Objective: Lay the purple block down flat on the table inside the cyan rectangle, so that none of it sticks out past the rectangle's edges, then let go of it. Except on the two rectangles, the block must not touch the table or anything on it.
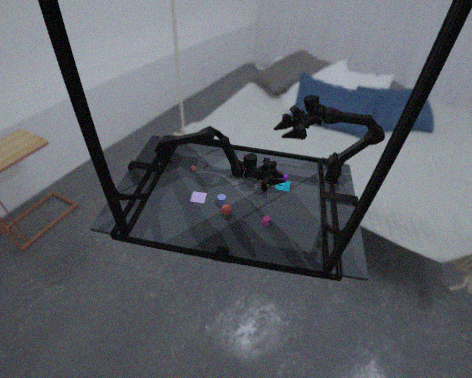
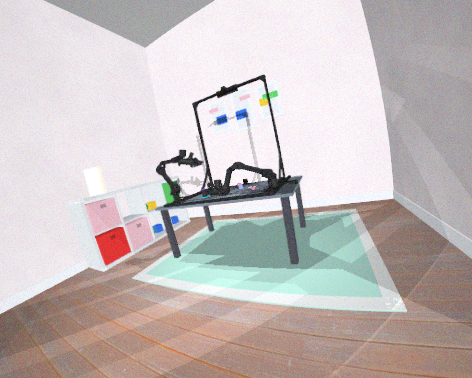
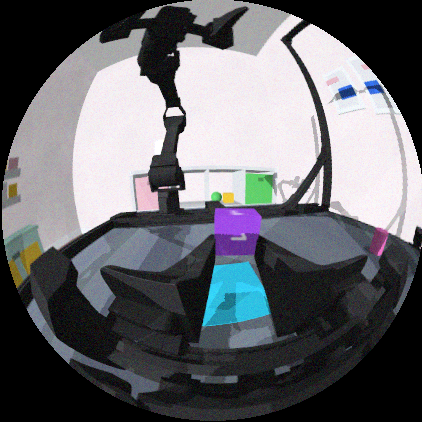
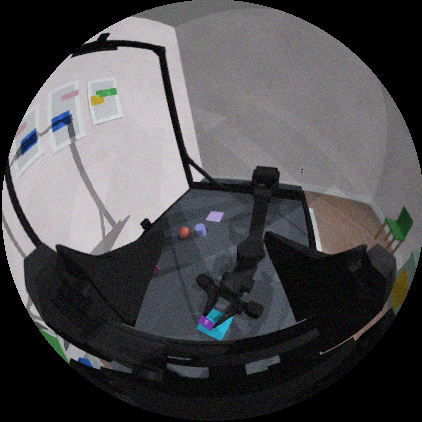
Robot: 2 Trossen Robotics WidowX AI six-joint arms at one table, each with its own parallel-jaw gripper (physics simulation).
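Frame: origin at the left arm's base, x ahead, y down, z left, level; metres.
Seen in the pictures: left gripper, fingertip midpoint: (image 1: 285, 179) (image 3: 233, 238) (image 4: 206, 323); right gripper, fingertip midpoint: (image 1: 277, 133) (image 2: 203, 163) (image 4: 214, 236); left arm's base, link origin: (image 1: 164, 157) (image 2: 273, 186); right arm's base, link origin: (image 1: 331, 178) (image 2: 177, 200) (image 3: 169, 211).
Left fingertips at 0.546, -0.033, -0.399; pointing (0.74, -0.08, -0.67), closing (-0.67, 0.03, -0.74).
Observation:
Pixels of each thing's top centre, then the offset from my left fingertips to it, as dx, dy, dz. "spot": a spot on its surface instead. Level surfaces: height alone.
- purple block, top centre: (image 3: 235, 210) (image 4: 204, 322) (image 1: 285, 175) -0.002, -0.025, +0.001
- cyan rectangle, surface spot: (image 3: 235, 294) (image 4: 212, 318) (image 1: 280, 186) spot: -0.013, +0.051, +0.008
- table, surface height: dy +0.052
- pale lilac rectangle, surface spot: (image 4: 214, 215) (image 1: 198, 197) spot: -0.442, +0.051, +0.064
- lilac cylinder, top centre: (image 4: 199, 226) (image 1: 221, 196) -0.345, +0.011, -0.005
- orange ball, top centre: (image 4: 181, 228) (image 1: 226, 206) -0.344, +0.002, -0.076
- magenta cylinder, top centre: (image 3: 381, 229) (image 1: 266, 218) -0.196, +0.011, -0.192
- small red ball, top centre: (image 1: 193, 166) -0.412, +0.018, +0.260
The purple block (image 1: 285, 176) (image 3: 236, 231) (image 4: 205, 322) is clamped between the fingertips of my left gripper (image 1: 276, 179) (image 3: 233, 238) (image 4: 206, 323), which is shut on it. The block hangs low over the far edge of the cyan rectangle (image 1: 283, 186) (image 3: 235, 294) (image 4: 219, 326), and I cannot tell whether it touches the table. My right gripper (image 1: 288, 129) (image 2: 198, 162) is open and empty, raised high above the table's far right side.
On the table (image 1: 287, 232) lie a pale lilac rectangle (image 1: 198, 196) (image 4: 214, 215), a lilac cylinder (image 1: 221, 198) (image 4: 200, 229), an orange ball (image 1: 226, 209) (image 4: 183, 232), a magenta cylinder (image 1: 266, 220) (image 3: 378, 241) and a small red ball (image 1: 193, 169). A black frame (image 1: 81, 109) surrounds the table.

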